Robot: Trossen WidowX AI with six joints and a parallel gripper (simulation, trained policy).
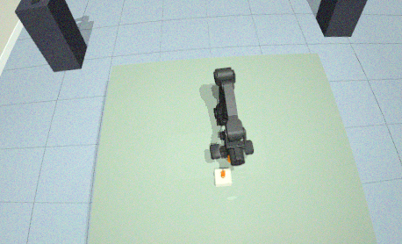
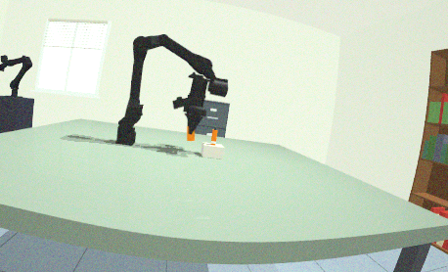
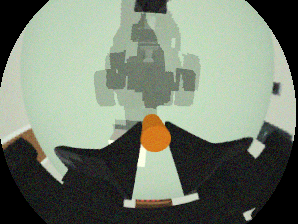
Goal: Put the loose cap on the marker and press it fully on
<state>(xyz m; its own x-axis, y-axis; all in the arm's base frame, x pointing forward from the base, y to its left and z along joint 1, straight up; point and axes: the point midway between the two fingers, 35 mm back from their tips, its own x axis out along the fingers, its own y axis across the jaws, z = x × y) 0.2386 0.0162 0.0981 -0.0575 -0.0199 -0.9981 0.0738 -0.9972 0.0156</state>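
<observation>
Now: the white holder block 90 mm ahead of my gripper tip, 40 mm to the right of it and 40 mm below it. Round my gripper tip: orange cap (10 mm ahead).
</observation>
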